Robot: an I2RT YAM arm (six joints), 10 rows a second.
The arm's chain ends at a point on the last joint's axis. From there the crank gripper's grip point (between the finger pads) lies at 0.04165 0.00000 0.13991 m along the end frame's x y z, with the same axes.
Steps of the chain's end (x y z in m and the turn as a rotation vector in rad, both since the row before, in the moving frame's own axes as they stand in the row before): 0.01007 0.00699 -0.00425 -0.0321 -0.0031 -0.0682; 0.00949 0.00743 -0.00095 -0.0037 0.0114 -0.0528; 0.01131 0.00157 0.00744 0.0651 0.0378 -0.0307; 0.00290 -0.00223 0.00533 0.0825 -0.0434 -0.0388; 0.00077 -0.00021 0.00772 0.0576 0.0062 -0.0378; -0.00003 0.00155 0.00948 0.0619 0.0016 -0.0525; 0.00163 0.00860 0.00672 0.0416 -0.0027 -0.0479; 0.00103 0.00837 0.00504 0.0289 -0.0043 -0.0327; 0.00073 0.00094 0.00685 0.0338 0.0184 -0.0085; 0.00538 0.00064 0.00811 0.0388 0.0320 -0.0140; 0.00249 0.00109 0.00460 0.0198 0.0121 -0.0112; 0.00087 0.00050 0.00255 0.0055 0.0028 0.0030
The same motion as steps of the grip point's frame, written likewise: 0.00969 0.00866 -0.00415 -0.0321 -0.0031 -0.0682; 0.01104 0.00571 -0.00143 -0.0037 0.0114 -0.0528; 0.01640 -0.00884 0.00543 0.0651 0.0378 -0.0307; -0.00346 -0.01532 0.00646 0.0825 -0.0434 -0.0388; 0.00145 -0.00984 0.00718 0.0576 0.0062 -0.0378; -0.00009 -0.00929 0.00908 0.0619 0.0016 -0.0525; 0.00107 0.00080 0.00667 0.0416 -0.0027 -0.0479; 0.00034 0.00297 0.00514 0.0289 -0.0043 -0.0327; 0.00328 -0.00414 0.00597 0.0338 0.0184 -0.0085; 0.00979 -0.00537 0.00659 0.0388 0.0320 -0.0140; 0.00416 -0.00215 0.00405 0.0198 0.0121 -0.0112; 0.00126 -0.00014 0.00243 0.0055 0.0028 0.0030
